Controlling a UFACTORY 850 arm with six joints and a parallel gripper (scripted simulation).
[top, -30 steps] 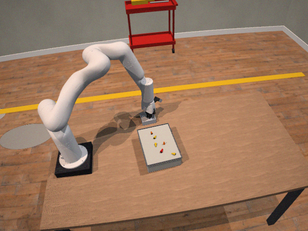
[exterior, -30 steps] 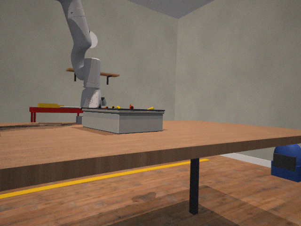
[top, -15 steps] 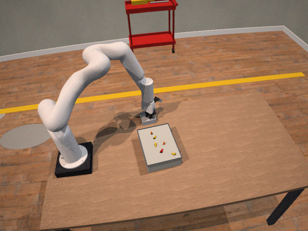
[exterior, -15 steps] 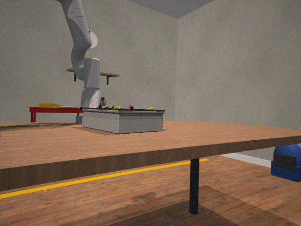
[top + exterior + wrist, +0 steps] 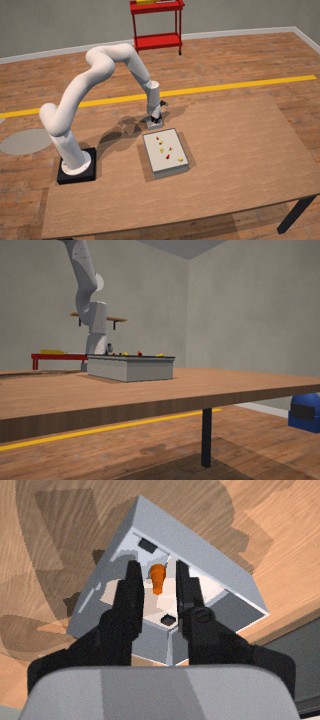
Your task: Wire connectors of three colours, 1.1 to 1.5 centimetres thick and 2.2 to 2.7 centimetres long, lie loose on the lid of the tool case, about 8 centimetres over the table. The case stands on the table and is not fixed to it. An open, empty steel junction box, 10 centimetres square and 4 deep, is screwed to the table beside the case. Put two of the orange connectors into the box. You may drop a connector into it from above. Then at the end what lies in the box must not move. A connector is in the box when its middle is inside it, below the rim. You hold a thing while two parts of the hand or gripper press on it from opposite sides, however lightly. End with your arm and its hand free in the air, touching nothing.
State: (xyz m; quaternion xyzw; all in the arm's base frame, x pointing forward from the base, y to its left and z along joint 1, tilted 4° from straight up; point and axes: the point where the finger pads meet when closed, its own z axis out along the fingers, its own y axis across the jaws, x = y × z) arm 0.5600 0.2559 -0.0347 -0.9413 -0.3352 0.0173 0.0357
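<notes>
The grey tool case lies 1 cm behind my hand, 32 cm to the right of it and 3 cm above it. Also, from my hand: red connector 1 cm behind, 39 cm to the right, 6 cm above.
</notes>
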